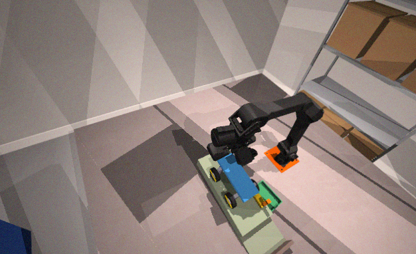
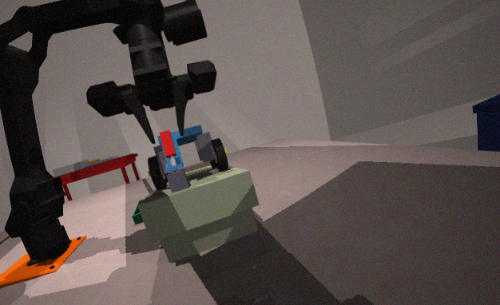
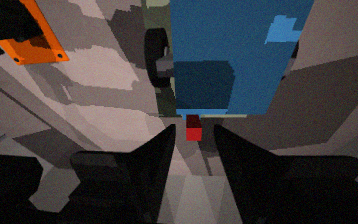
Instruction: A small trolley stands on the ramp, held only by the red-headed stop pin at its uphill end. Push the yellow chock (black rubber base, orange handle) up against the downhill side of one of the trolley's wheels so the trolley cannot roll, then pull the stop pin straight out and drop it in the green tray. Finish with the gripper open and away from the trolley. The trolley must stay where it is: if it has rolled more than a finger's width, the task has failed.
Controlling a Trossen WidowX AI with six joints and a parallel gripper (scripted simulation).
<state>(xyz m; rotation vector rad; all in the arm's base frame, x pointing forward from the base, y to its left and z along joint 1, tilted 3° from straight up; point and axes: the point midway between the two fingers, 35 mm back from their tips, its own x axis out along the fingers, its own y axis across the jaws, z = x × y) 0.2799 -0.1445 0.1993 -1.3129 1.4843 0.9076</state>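
My gripper tip is 3 cm above the red-headed stop pin and 1 cm to the left of it. The rest, counted from my gripper tip: blue trolley 10 cm to the left, 4 cm below, 4 cm ahead; yellow chock 22 cm to the left, 8 cm below; pale green ramp 11 cm to the left, 11 cm below, 4 cm ahead.
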